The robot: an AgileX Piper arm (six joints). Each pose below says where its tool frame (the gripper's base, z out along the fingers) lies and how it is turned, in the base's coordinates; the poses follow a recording.
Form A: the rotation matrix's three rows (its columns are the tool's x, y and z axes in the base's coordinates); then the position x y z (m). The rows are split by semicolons.
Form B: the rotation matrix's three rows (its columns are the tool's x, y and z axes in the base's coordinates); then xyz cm. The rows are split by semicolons. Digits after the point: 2 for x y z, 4 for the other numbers.
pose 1, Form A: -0.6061, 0.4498, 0.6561; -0.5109, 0.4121, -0.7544; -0.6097, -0.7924, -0.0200; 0.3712, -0.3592, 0.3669
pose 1, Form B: -0.6061, 0.4498, 0.6561; -0.5109, 0.4121, -0.7544; -0.6097, -0.7924, -0.0200; 37.12, -35.92, 36.69
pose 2, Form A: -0.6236, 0.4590, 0.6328; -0.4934, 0.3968, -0.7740; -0.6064, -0.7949, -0.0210; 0.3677, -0.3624, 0.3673
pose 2, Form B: -0.6236, 0.4590, 0.6328; -0.4934, 0.3968, -0.7740; -0.6064, -0.7949, -0.0210; 36.77, -36.24, 36.73
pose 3, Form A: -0.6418, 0.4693, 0.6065; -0.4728, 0.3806, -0.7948; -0.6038, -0.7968, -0.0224; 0.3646, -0.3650, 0.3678
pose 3, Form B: -0.6418, 0.4693, 0.6065; -0.4728, 0.3806, -0.7948; -0.6038, -0.7968, -0.0224; 36.46, -36.50, 36.78
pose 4, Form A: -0.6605, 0.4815, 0.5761; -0.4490, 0.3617, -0.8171; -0.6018, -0.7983, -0.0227; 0.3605, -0.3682, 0.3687
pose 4, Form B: -0.6605, 0.4815, 0.5761; -0.4490, 0.3617, -0.8171; -0.6018, -0.7983, -0.0227; 36.05, -36.82, 36.87
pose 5, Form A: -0.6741, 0.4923, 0.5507; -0.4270, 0.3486, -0.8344; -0.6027, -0.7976, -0.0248; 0.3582, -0.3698, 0.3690
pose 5, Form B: -0.6741, 0.4923, 0.5507; -0.4270, 0.3486, -0.8344; -0.6027, -0.7976, -0.0248; 35.82, -36.98, 36.90
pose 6, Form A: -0.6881, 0.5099, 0.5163; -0.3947, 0.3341, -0.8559; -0.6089, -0.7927, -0.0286; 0.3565, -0.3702, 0.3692
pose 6, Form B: -0.6881, 0.5099, 0.5163; -0.3947, 0.3341, -0.8559; -0.6089, -0.7927, -0.0286; 35.65, -37.02, 36.92
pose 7, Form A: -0.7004, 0.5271, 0.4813; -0.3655, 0.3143, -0.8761; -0.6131, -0.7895, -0.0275; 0.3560, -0.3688, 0.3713
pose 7, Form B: -0.7004, 0.5271, 0.4813; -0.3655, 0.3143, -0.8761; -0.6131, -0.7895, -0.0275; 35.60, -36.88, 37.13
